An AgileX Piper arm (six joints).
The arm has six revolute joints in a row. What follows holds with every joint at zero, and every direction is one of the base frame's.
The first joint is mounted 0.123 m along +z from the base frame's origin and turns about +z.
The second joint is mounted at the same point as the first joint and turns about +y.
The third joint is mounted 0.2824 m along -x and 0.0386 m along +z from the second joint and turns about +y.
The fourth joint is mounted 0.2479 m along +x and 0.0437 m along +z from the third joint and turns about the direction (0.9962, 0, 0.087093).
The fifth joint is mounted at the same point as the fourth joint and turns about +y.
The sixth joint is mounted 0.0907 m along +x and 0.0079 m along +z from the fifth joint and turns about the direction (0.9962, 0, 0.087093).
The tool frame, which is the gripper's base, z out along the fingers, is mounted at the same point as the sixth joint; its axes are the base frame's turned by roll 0, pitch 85 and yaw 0 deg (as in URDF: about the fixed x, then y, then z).
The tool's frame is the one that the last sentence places.
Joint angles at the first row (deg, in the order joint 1, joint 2, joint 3, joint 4, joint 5, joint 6):
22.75 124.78 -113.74 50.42 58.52 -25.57
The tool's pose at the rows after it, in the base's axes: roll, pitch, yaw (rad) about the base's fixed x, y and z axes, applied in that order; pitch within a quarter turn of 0, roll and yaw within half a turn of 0; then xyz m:
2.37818 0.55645 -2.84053 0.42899 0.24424 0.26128
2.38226 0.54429 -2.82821 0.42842 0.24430 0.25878
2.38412 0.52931 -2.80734 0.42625 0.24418 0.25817
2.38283 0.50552 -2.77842 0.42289 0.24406 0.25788
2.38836 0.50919 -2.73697 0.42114 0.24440 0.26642
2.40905 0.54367 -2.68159 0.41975 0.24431 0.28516
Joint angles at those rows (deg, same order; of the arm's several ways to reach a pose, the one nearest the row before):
22.75 126.22 -113.74 49.82 58.52 -25.57
22.75 126.45 -113.74 49.61 59.26 -25.57
22.75 126.45 -113.74 49.47 60.68 -25.66
22.75 126.45 -113.84 49.38 62.91 -25.66
22.75 126.58 -116.05 48.84 65.79 -25.66
22.75 126.58 -120.30 47.74 69.15 -25.66

